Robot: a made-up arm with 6 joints.
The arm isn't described. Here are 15 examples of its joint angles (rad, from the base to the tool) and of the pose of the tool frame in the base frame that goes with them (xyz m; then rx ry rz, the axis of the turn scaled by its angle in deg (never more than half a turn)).
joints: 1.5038 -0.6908 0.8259 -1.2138 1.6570 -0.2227
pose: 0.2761 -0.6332 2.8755 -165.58 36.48 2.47
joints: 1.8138 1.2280 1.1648 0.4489 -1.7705 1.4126
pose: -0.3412 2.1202 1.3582 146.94 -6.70 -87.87
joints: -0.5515 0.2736 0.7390 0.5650 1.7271 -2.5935
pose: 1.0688 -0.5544 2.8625 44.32 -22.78 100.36
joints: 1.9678 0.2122 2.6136 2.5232 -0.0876 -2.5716
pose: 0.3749 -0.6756 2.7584 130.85 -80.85 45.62
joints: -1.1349 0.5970 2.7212 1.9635 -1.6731 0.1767
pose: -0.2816 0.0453 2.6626 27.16 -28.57 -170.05
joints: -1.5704 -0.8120 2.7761 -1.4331 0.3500 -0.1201
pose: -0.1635 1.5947 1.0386 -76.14 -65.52 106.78
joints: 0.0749 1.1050 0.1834 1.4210 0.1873 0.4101
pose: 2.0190 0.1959 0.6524 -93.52 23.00 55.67
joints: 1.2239 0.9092 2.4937 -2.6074 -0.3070 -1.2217
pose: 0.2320 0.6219 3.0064 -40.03 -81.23 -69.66
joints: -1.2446 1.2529 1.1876 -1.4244 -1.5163 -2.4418
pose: 0.8830 -1.9912 1.5092 -126.70 -13.09 18.36
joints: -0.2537 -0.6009 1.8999 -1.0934 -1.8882 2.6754
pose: -1.1503 0.4672 2.4084 152.71 59.60 23.08
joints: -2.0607 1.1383 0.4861 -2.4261 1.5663 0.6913
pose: -1.0173 -1.5345 0.8953 -36.93 24.12 112.07
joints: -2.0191 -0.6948 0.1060 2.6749 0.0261 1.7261
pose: -0.1754 -0.3367 2.8884 28.72 -101.38 -40.39
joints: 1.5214 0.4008 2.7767 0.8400 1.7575 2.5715
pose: -0.1344 -0.4313 2.4321 47.57 21.63 -148.36
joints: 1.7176 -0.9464 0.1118 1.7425 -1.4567 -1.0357
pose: 0.3341 -0.2460 2.7875 30.09 -9.48 5.70
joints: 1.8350 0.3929 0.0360 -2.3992 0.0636 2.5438
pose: -0.3610 1.7971 1.6969 -27.28 8.41 102.52
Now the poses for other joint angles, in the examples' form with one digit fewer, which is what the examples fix.
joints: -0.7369 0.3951 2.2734 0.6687 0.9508 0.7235
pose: -0.082 0.197 2.980 99.5 107.5 74.3
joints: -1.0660 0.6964 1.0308 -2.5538 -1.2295 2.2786
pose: 0.923 -1.532 2.600 -29.7 -61.6 -3.4
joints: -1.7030 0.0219 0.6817 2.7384 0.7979 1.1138
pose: -0.086 -1.138 2.803 109.9 -90.5 -44.0
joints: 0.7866 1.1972 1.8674 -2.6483 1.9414 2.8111
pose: 1.420 1.153 2.089 -17.2 62.1 -0.4
